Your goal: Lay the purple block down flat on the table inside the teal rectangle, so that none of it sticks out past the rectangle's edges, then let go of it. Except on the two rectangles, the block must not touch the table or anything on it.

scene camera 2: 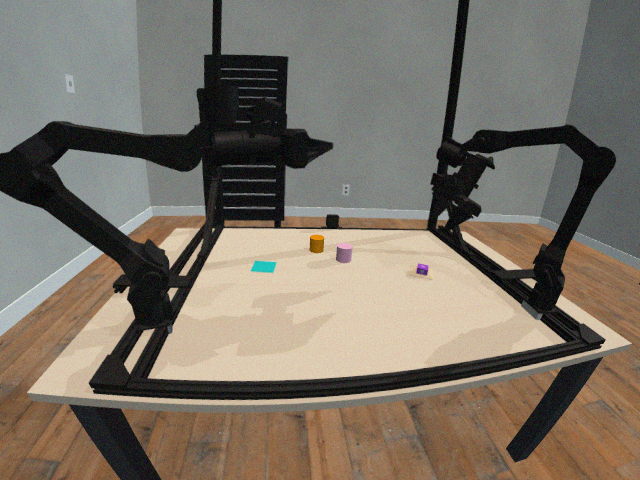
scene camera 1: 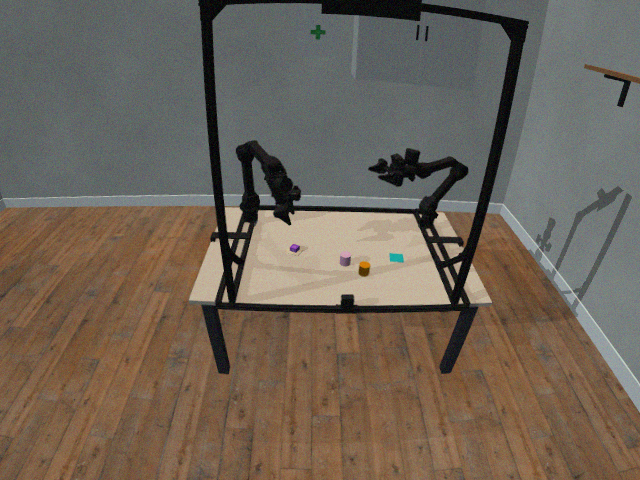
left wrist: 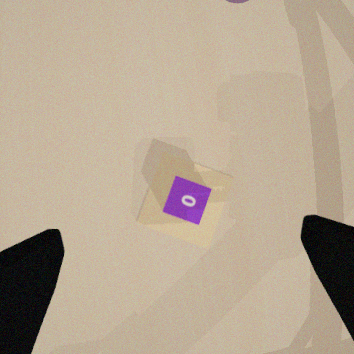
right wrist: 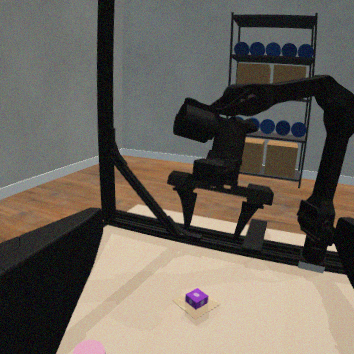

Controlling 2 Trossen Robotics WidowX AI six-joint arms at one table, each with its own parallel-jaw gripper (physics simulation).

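Frame: origin at the left arm's base, x ahead, y left, z up, level; millimetres.
Seen in the pictures: left gripper, fingertip midpoint: (scene camera 2: 437,225) (scene camera 1: 292,219) (left wrist: 183,235) (right wrist: 209,234); right gripper, fingertip midpoint: (scene camera 2: 321,144) (scene camera 1: 373,172) (right wrist: 222,225); left arm's base, link origin: (scene camera 2: 540,305) (scene camera 1: 250,219) (right wrist: 312,257); right arm's base, link origin: (scene camera 2: 154,318) (scene camera 1: 426,225).
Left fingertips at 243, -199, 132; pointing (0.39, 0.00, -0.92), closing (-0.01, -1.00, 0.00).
Pixels of each thing's top centre, then the offset from my left fingertips to it, as dx, dy, dz. "pt": a spot on its surface instead. Level surfaces: height alone.
- purple block, top centre: (left wrist: 186,199) (right wrist: 196,294) (scene camera 2: 423,266) (scene camera 1: 294,246) +13, -10, -132
- pale yellow rectangle, surface spot: (left wrist: 211,236) pt -22, -32, -150
- flat teal rectangle, surface spot: (scene camera 2: 263,267) (scene camera 1: 396,256) pt +471, -8, -150
- pink cylinder, top centre: (right wrist: 88,351) (scene camera 2: 344,245) (scene camera 1: 345,254) +240, -80, -106
- orange cylinder, top centre: (scene camera 2: 317,237) (scene camera 1: 364,264) +321, -142, -106
- table, surface height: dz -152
The purple block (scene camera 1: 294,248) (scene camera 2: 422,269) (left wrist: 187,200) (right wrist: 196,298) sits on a pale yellow rectangle (left wrist: 211,236) (right wrist: 196,314), with a white 0 on its top. The flat teal rectangle (scene camera 1: 396,257) (scene camera 2: 263,267) lies bare on the other side of the table. My left gripper (scene camera 1: 290,215) (scene camera 2: 445,223) (left wrist: 183,235) (right wrist: 209,234) is open and empty, pointing down above the table. In the left wrist view the block shows between its fingers, a little above the fingertip line. My right gripper (scene camera 1: 375,173) (scene camera 2: 329,146) is open and empty, high above the table and roughly level.
A pink cylinder (scene camera 1: 345,259) (scene camera 2: 343,253) (right wrist: 89,347) and an orange cylinder (scene camera 1: 364,269) (scene camera 2: 316,243) stand between the block and the teal rectangle. A black frame (scene camera 1: 210,129) (scene camera 2: 268,389) with tall posts surrounds the table (scene camera 1: 310,289).
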